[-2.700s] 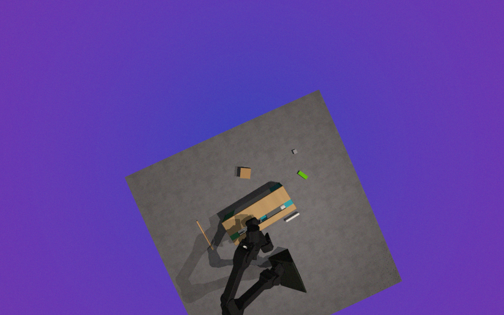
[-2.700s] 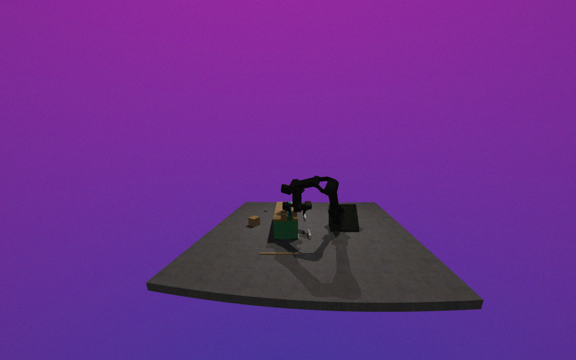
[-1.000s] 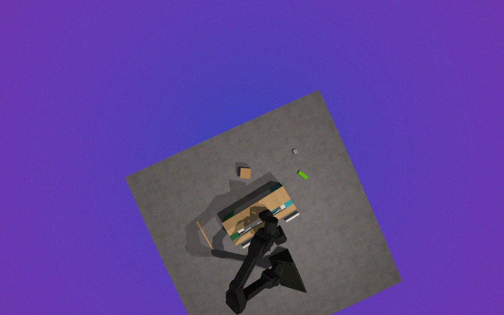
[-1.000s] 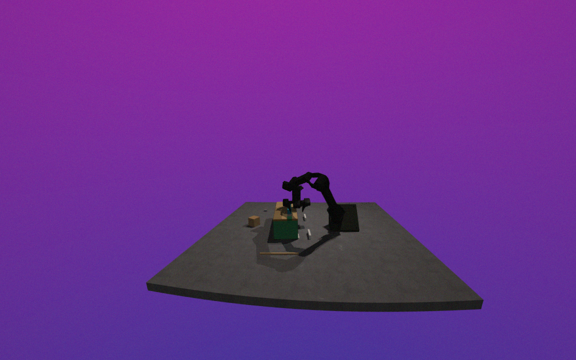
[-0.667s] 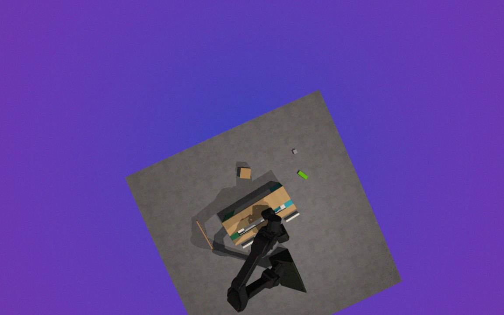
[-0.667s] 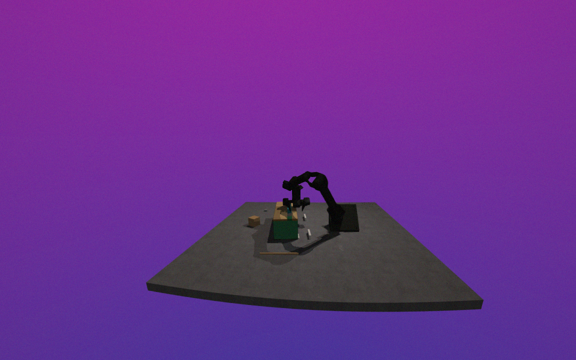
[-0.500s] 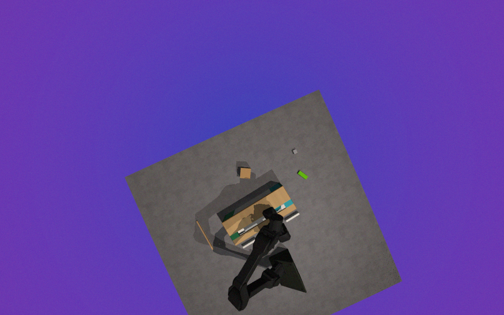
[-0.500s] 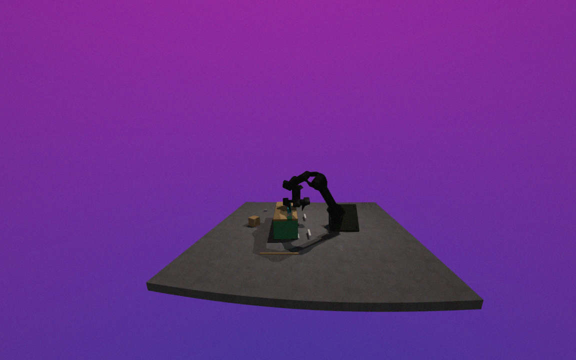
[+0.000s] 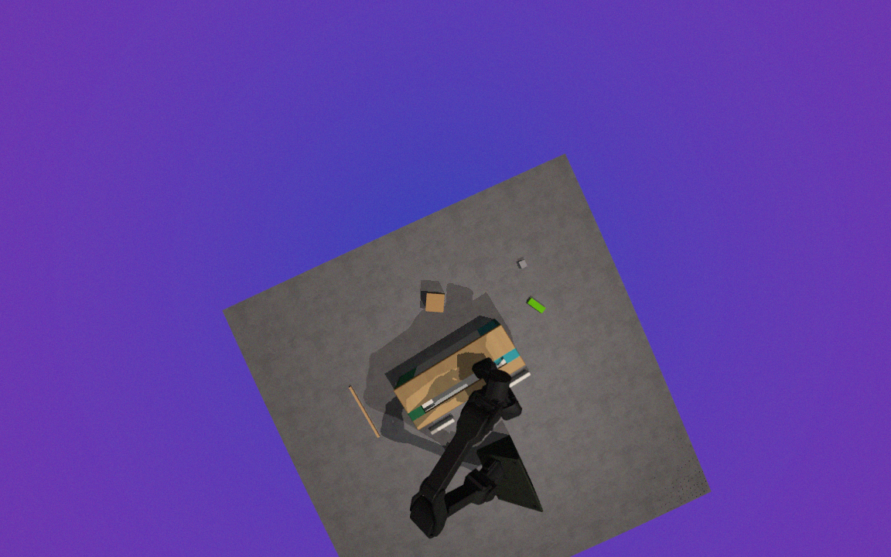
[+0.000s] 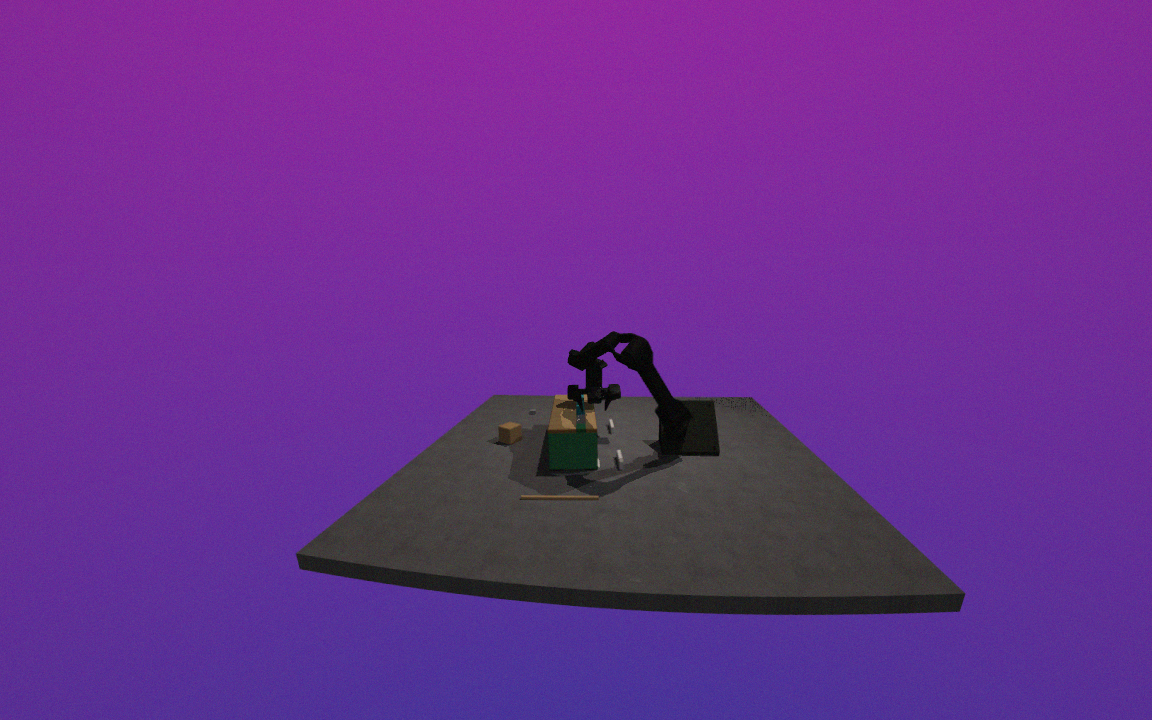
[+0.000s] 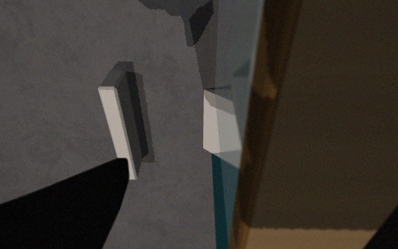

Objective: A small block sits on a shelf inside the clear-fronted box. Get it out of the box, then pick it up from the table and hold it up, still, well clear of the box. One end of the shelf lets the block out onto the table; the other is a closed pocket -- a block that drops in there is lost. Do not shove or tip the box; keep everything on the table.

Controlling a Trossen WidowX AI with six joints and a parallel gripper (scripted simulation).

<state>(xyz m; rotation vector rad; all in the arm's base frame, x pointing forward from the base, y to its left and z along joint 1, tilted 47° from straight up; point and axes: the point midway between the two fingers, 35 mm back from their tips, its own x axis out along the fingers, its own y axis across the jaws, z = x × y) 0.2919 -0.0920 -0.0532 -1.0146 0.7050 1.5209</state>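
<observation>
The teal block is 6 cm ahead of my gripper tip and 1 cm to the right of it. From my gripper tip the other things lie so: tan cube: 28 cm ahead, 12 cm to the left, 6 cm below; box: 11 cm to the left, 3 cm below, 1 cm ahead; thin wooden stick: 48 cm to the left, 9 cm below, 1 cm ahead.
</observation>
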